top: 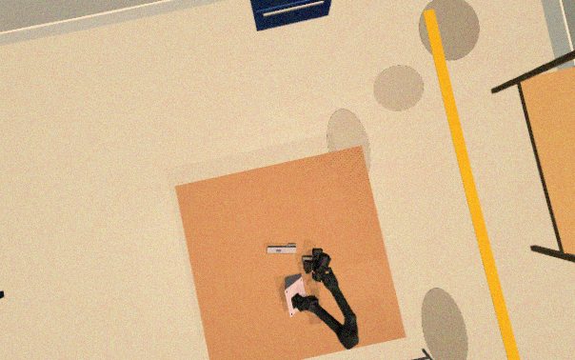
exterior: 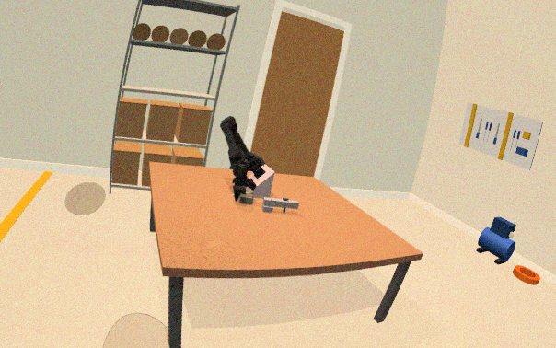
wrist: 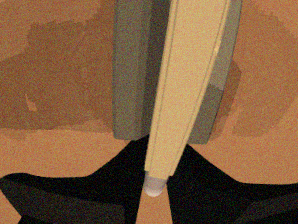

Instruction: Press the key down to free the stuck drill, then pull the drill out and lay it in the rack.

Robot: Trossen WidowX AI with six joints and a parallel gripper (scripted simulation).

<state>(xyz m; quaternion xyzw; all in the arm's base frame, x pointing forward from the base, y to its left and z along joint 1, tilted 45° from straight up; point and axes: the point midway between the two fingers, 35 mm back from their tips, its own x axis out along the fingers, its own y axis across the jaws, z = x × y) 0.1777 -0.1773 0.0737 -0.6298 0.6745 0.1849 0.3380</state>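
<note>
Right now the drill is 4 cm to the left of my gripper tip, 4 cm above it and 1 cm ahead of it. The rest, counted from my gripper tip: dark key knob: 22 cm to the left, 12 cm ahead, 5 cm above; then dark grey rack: 5 cm to the left, 1 cm ahead, 1 cm above; then block: 20 cm to the left, 12 cm ahead, 4 cm above.
</note>
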